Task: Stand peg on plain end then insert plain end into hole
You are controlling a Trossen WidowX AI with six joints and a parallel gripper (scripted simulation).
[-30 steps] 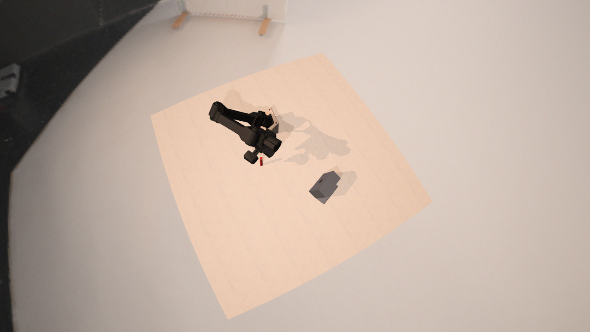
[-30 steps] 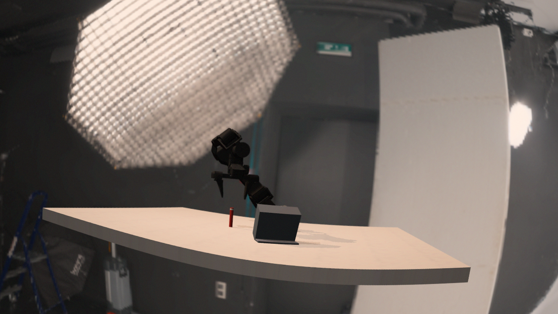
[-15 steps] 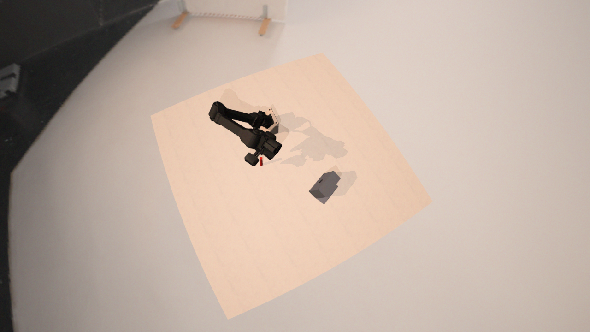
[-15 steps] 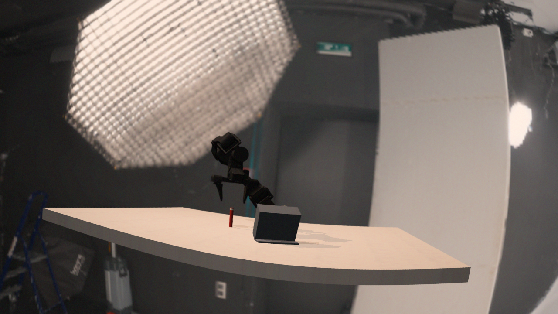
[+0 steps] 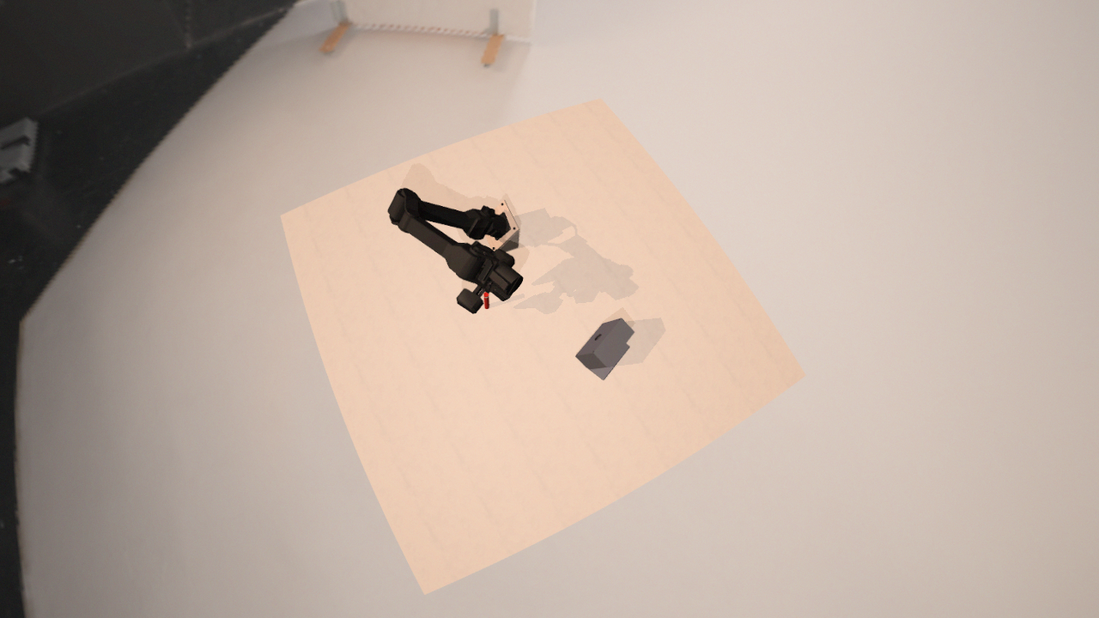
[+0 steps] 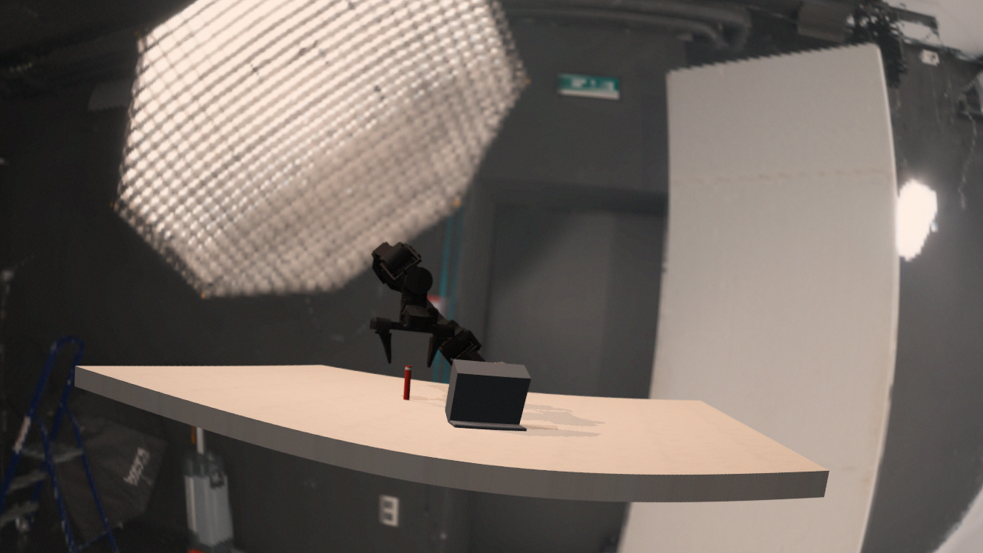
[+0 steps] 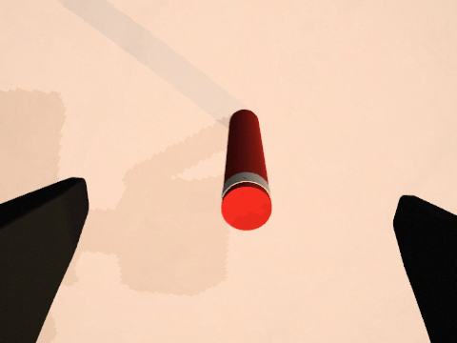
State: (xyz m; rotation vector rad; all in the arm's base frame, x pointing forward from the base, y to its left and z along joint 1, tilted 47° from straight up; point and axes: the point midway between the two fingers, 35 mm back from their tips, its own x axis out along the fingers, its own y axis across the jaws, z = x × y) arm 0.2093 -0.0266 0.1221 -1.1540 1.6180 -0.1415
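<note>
My gripper tip is 2 cm above the red peg. Also, from my gripper tip: dark grey sloped panel 23 cm ahead, 26 cm to the left, 2 cm below.
</note>
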